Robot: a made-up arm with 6 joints. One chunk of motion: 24 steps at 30 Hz.
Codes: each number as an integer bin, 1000 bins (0 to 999) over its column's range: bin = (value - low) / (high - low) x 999, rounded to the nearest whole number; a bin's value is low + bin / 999 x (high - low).
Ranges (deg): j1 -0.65..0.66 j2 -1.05..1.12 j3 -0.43..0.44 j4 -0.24..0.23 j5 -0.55..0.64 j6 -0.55..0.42
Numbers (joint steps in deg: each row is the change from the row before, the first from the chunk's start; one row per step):
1: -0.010 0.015 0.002 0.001 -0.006 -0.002
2: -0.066 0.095 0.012 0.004 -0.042 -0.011
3: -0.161 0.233 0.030 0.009 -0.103 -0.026
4: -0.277 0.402 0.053 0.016 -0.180 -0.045
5: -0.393 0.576 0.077 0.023 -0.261 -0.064
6: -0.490 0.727 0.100 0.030 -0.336 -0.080
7: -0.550 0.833 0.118 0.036 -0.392 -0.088
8: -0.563 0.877 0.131 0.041 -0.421 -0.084
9: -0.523 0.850 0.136 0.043 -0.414 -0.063
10: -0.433 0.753 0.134 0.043 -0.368 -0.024
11: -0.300 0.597 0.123 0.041 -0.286 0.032
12: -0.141 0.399 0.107 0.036 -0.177 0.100
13: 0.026 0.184 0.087 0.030 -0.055 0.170
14: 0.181 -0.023 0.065 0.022 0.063 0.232
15: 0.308 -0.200 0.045 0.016 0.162 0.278
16: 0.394 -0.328 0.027 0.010 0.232 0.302
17: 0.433 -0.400 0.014 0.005 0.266 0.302
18: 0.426 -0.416 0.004 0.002 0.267 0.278
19: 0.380 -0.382 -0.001 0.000 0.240 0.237
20: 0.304 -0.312 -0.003 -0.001 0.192 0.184
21: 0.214 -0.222 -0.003 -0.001 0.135 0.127
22: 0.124 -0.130 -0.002 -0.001 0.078 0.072
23: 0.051 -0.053 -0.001 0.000 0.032 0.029
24: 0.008 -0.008 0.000 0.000 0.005 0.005
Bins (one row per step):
1: 488 490 496 512 457 564
2: 445 527 508 519 426 555
3: 373 591 528 529 375 540
4: 284 668 555 544 311 520
5: 196 749 582 559 243 501
6: 122 818 609 574 180 484
7: 76 867 629 587 133 476
8: 66 887 644 597 108 480
9: 97 875 650 602 114 502
10: 165 830 648 602 153 542
11: 267 758 635 597 222 599
12: 388 667 617 587 313 669
13: 516 568 594 574 416 742
14: 634 473 568 557 515 805
15: 731 391 545 544 598 853
16: 796 332 525 531 656 877
17: 826 299 510 521 685 877
18: 821 292 498 514 686 853
19: 785 308 493 510 663 811
20: 728 340 490 508 623 756
21: 659 381 490 508 575 697
22: 590 424 491 508 527 641
23: 535 459 493 510 489 596
24: 502 480 494 510 466 572

